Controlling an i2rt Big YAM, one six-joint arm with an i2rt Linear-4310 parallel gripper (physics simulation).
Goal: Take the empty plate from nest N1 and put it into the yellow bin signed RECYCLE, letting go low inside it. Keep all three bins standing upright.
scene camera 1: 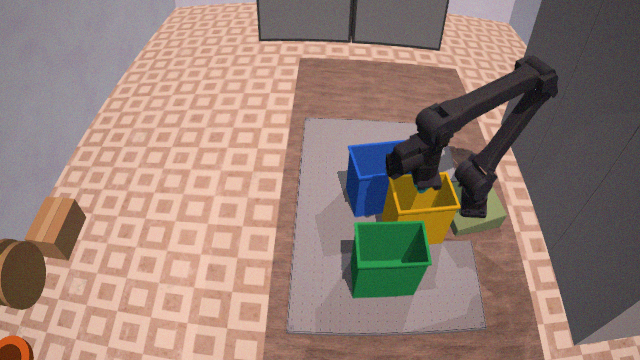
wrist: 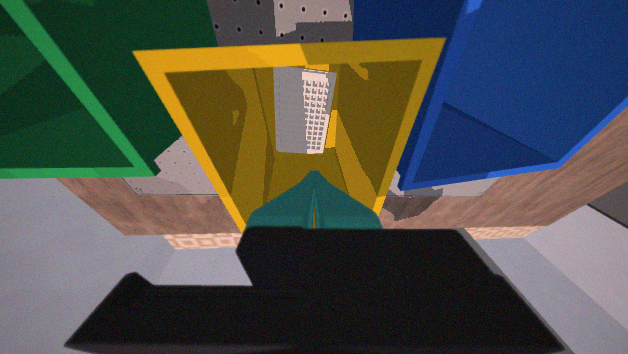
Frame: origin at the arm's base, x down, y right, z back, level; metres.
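Seen in the pictures: gripper, fingertip midpoint: [scene camera 1: 421, 192] [wrist: 314, 177]; arm's base at its link origin: [scene camera 1: 473, 202].
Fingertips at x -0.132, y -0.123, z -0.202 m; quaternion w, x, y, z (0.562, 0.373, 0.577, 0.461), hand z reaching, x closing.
Pixels of each thing's top centre, then the offset from my fingertips to it. Level surfaces: height alone.
- white plate at its top centre: [wrist: 302, 118] dx +0.152, dy -0.001, dz +0.012 m
- yellow bin at its top centre: [wrist: 307, 193] [scene camera 1: 424, 191] dx -0.011, dy -0.004, dz +0.008 m
- green bin at its top centre: [scene camera 1: 393, 243] dx -0.011, dy -0.189, dz -0.056 m
- blue bin at its top centre: [wrist: 587, 34] [scene camera 1: 383, 158] dx -0.011, dy +0.092, dz -0.120 m
- grey perforated mat at its surface level: dx +0.168 m
The white plate [wrist: 316, 112] with its grid of wells lies low inside the yellow bin [wrist: 220, 56] [scene camera 1: 429, 210], partly lit and partly in shade. It does not show in the scene view. The yellow bin stands upright. My gripper [wrist: 314, 177] [scene camera 1: 424, 190] is shut with its teal fingertips together and nothing between them. It points down over the yellow bin, apart from the plate. The sign RECYCLE and nest N1 cannot be made out in either view.
The green bin [scene camera 1: 390, 280] [wrist: 85, 90] stands upright beside the yellow bin, nearer the scene camera. The blue bin [scene camera 1: 367, 197] [wrist: 540, 85] stands upright on its other side. A grey perforated mat [scene camera 1: 320, 300] lies under them. The arm's olive base block [scene camera 1: 480, 225] is close by.
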